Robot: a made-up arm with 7 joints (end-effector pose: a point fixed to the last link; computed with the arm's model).
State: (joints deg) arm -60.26 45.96 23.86 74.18 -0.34 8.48 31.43
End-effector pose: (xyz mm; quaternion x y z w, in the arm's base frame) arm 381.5 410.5 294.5 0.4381 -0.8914 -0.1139 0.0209
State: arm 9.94 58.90 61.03 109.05 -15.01 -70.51 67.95
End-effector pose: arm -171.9 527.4 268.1 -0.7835 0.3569 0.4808 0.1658
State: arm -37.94 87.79 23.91 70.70 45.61 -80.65 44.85
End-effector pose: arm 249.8 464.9 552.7 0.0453 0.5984 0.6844 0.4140
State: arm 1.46 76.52 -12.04 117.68 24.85 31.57 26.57
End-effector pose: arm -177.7 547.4 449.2 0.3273 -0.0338 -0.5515 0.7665
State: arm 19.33 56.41 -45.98 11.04 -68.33 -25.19 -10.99
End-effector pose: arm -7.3 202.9 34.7 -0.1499 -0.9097 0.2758 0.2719
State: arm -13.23 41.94 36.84 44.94 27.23 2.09 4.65
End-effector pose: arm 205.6 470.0 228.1 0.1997 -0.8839 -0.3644 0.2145
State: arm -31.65 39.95 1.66 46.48 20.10 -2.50 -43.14
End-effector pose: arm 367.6 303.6 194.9 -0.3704 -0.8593 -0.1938 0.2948
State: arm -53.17 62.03 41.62 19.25 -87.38 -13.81 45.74
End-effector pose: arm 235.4 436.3 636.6 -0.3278 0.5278 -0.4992 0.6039
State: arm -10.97 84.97 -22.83 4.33 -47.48 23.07 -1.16
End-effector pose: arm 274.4 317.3 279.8 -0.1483 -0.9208 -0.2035 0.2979
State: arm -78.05 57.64 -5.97 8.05 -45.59 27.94 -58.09
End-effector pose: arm 374.4 150.6 648.4 0.6646 0.7163 0.0563 0.2052
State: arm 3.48 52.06 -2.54 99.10 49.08 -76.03 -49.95
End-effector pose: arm -92.4 410.7 67.9 -0.6546 -0.5125 0.0912 0.5481
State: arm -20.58 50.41 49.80 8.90 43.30 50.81 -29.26
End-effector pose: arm 170.5 434.5 487.3 0.3481 -0.8704 -0.2598 0.2318
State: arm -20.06 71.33 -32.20 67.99 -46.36 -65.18 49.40
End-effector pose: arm 208.1 486.7 297.1 -0.2720 0.7980 0.4127 0.3448
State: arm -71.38 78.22 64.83 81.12 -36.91 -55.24 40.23
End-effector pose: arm 98.7 585.0 523.8 -0.6831 0.2146 -0.2112 0.6653
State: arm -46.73 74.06 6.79 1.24 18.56 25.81 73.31
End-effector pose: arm 301.4 241.1 621.6 -0.5178 0.4204 0.5418 0.5114
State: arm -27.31 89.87 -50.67 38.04 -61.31 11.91 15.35
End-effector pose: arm 212.0 484.5 294.7 0.1741 -0.8860 -0.3179 0.2891
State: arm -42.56 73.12 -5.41 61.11 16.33 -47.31 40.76
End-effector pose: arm 342.5 425.3 428.2 -0.0712 0.7199 0.6070 0.3291
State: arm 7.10 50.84 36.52 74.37 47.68 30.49 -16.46
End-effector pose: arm -76.2 525.2 196.1 0.2289 -0.5395 -0.2025 0.7846
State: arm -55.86 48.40 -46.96 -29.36 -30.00 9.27 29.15
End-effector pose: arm 252.4 -101.8 402.4 0.4283 0.8351 0.0815 0.3355
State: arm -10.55 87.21 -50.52 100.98 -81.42 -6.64 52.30
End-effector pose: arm -50.4 606.5 507.8 0.6851 -0.3991 -0.6064 0.0593
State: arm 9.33 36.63 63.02 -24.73 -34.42 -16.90 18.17
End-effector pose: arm 114.6 353.0 532.6 -0.2269 0.7702 0.2250 0.5519
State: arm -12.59 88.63 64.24 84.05 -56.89 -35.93 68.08
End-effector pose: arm -17.2 605.9 543.5 -0.8659 0.1887 -0.0149 0.4631
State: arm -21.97 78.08 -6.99 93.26 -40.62 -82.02 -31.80
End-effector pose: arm 107.0 554.5 441.7 0.1320 0.8333 0.5307 0.0805
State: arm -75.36 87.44 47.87 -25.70 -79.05 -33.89 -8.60
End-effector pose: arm -145.1 177.2 765.9 0.3587 0.0833 0.1792 0.9123
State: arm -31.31 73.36 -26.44 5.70 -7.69 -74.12 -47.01
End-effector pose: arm 300.8 112.9 390.6 0.8120 0.3466 0.4070 0.2343
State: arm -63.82 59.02 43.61 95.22 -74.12 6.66 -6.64
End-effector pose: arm 309.3 463.7 253.0 -0.3588 0.6336 -0.5977 0.3355
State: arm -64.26 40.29 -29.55 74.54 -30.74 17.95 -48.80
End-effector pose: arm 430.7 288.1 209.0 -0.3085 -0.9036 0.1357 0.2644
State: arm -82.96 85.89 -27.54 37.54 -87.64 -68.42 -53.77
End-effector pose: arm 244.5 376.8 713.2 0.3306 0.4909 0.3490 0.7265
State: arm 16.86 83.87 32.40 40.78 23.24 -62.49 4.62
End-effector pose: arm 256.2 432.1 441.0 0.3562 0.6555 0.6658 0.0132
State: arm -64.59 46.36 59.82 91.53 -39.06 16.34 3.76
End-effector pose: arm 363.5 379.2 207.2 -0.3365 0.7283 -0.5911 0.0832
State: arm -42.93 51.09 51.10 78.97 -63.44 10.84 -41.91
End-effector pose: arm 244.6 482.7 194.5 -0.1184 0.7563 -0.5003 0.4046
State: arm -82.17 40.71 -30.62 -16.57 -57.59 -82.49 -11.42
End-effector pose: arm 203.1 -12.4 641.9 0.4519 0.0879 -0.2244 0.8589
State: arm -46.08 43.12 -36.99 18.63 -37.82 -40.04 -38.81
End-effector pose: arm 404.9 48.4 314.9 0.6694 0.6787 0.0360 0.3000
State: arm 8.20 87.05 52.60 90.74 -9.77 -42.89 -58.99
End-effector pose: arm 15.8 612.5 530.2 -0.0455 -0.9307 -0.3011 0.2027
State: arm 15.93 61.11 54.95 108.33 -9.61 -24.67 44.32
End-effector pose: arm -236.0 526.8 261.4 0.7361 -0.4730 -0.3977 0.2762
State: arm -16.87 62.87 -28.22 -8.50 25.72 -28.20 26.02
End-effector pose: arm 263.3 53.2 265.2 0.4528 0.6867 0.4469 0.3518
